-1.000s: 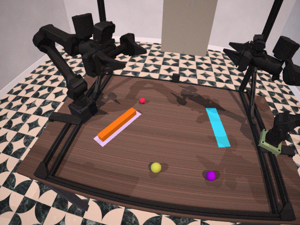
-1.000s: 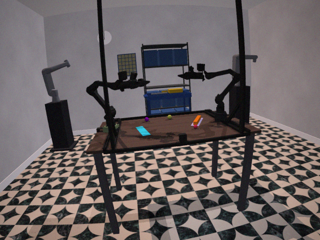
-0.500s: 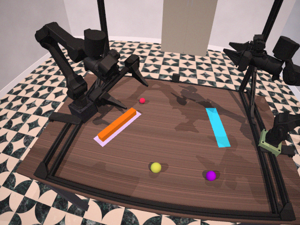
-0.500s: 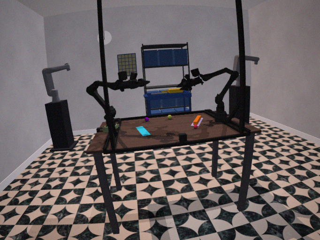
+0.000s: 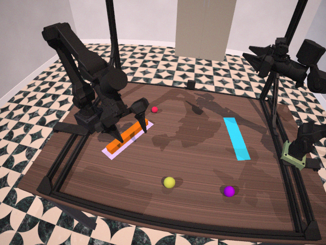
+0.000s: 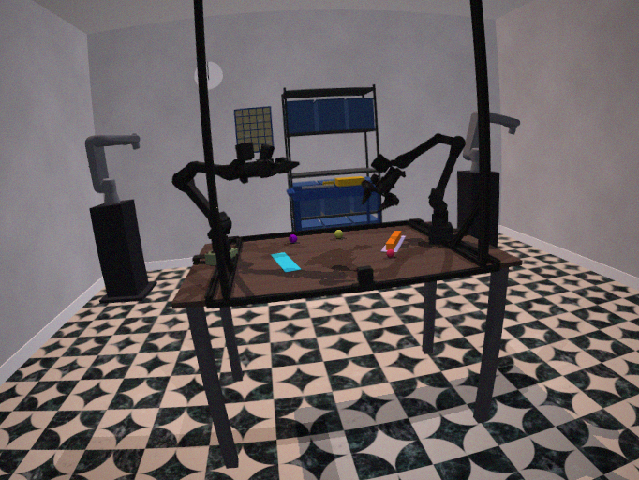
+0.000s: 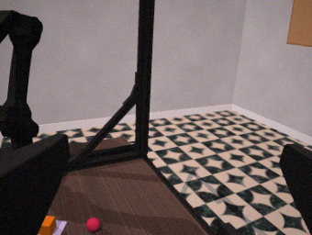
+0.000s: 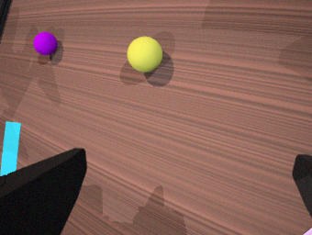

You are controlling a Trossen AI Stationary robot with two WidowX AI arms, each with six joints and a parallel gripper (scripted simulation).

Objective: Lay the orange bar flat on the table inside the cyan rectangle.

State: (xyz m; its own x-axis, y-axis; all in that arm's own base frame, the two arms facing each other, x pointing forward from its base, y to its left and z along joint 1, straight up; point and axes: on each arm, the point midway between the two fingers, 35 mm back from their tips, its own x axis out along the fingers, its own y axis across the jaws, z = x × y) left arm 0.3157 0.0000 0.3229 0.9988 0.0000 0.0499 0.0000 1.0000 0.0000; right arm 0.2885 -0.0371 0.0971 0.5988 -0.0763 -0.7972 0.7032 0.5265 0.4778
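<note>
Right now my right hand is 10 cm past the orange bar, 6 cm to the left of it and 15 cm above it. Also, from my right hand: yellow ball: 8 cm ahead, 16 cm to the left, 15 cm below; then lavender rectangle: 10 cm behind, 6 cm to the right, 17 cm below; then red ball: 28 cm behind, 1 cm to the left, 15 cm below.
The orange bar is 160 mm ahead of my left hand, 430 mm to the right of it and 350 mm below it. The rest, counted from my left hand: purple ball (330 mm ahead, 10 mm to the right, 350 mm below); then cyan rectangle (50 mm ahead, 30 mm to the left, 370 mm below); then red ball (20 mm behind, 360 mm to the right, 350 mm below).
</note>
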